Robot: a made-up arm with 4 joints.
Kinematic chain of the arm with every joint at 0, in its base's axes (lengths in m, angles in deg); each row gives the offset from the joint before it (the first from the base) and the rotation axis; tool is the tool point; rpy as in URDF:
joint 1: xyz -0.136 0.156 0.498 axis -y
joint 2: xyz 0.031 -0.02 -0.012 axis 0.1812 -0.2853 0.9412
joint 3: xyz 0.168 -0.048 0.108 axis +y
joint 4: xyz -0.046 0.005 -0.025 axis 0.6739 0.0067 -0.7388
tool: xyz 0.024 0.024 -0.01 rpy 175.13 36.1 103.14
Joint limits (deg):
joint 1: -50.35..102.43
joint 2: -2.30..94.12
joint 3: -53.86..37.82
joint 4: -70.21..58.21
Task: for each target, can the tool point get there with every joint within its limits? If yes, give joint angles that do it. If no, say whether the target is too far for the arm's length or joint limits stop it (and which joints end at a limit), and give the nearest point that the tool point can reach.
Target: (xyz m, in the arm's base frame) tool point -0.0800 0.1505 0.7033
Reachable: yes | joints 55.64 13.51 -40.70 7.66
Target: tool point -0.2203 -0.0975 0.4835
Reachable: no: joint limits stop it (at a limit: joint 1, joint 2, joint 3, joint 4) | nearest point -0.2408 0.1085 0.6087 | short by 0.242 m
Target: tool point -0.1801 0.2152 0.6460
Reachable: yes | joints 64.88 56.84 2.30 -1.45
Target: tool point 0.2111 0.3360 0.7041
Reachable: no: too far | nearest point 0.0393 0.2171 0.6021 | short by 0.233 m
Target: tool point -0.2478 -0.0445 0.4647
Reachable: no: joint limits stop it (at a limit: joint 1, joint 2, joint 3, joint 4) | nearest point -0.2408 0.1085 0.6087 | short by 0.210 m
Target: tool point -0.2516 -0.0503 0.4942
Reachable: no: joint limits stop it (at a limit: joint 1, joint 2, joint 3, joint 4) | nearest point -0.2408 0.1085 0.6087 | short by 0.196 m
